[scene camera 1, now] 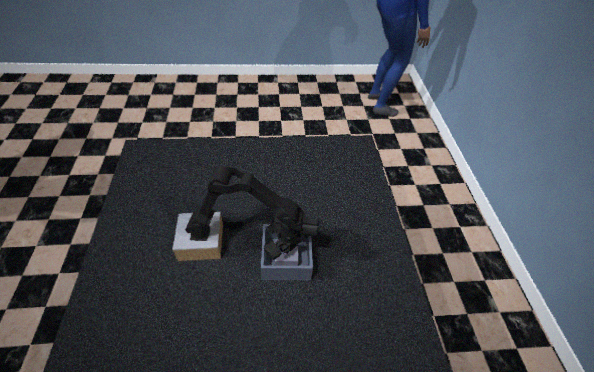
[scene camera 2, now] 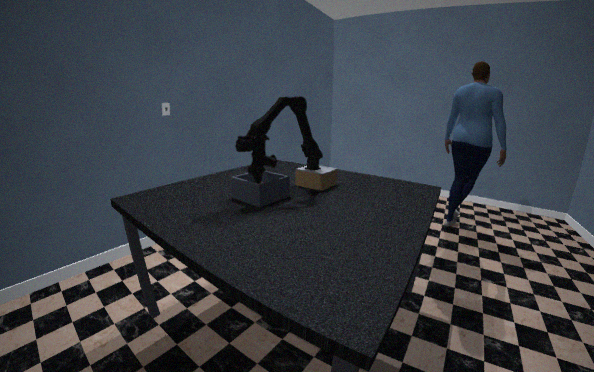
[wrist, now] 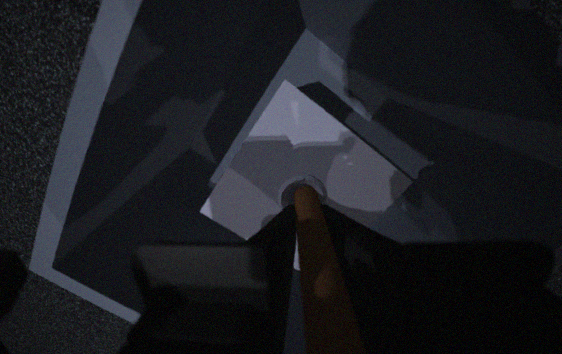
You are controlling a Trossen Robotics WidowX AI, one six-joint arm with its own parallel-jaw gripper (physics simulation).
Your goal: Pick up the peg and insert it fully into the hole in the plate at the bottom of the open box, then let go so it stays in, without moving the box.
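Frame: origin at the arm's base, x ahead, y left, z up, level; millimetres.
Where they show: gripper, fingertip midpoint: (scene camera 1: 288, 251) (wrist: 306, 212); arm's base, link origin: (scene camera 1: 200, 233) (scene camera 2: 312, 168).
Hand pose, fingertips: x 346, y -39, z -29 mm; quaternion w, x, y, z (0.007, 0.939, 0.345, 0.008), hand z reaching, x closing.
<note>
Each offset is from my fingertips to the top centre of the thing. "spot": to the spot under its first point. Level surfaces: height alone.
An orange-brown peg {spot: dz +56, dx -6, dy +7 mm} (wrist: 325, 280) is held between the fingers of my gripper (wrist: 306, 212). In the wrist view its far tip overlaps the round hole {spot: dz -16, dx -11, dy -4 mm} (wrist: 287, 194) in the pale plate {dz +0, dx -7, dy +4 mm} (wrist: 270, 117); I cannot tell whether the tip is in the hole or above it. The plate also shows in scene camera 1 (scene camera 1: 286, 259), at the bottom of the open grey-blue box {dz +37, dx -7, dy +4 mm} (scene camera 1: 286, 273) (scene camera 2: 260, 194) (wrist: 75, 135). The gripper reaches down into the box, and in the scene views the arm and box walls hide its fingertips and the peg.
The arm's base stands on a block with a white top and tan sides (scene camera 1: 198, 254) (scene camera 2: 316, 180), beside the box on the dark table {dz -61 mm} (scene camera 1: 240, 320) (scene camera 2: 320, 250). A person in blue (scene camera 1: 397, 45) (scene camera 2: 477, 120) is on the checkered floor beyond the table.
</note>
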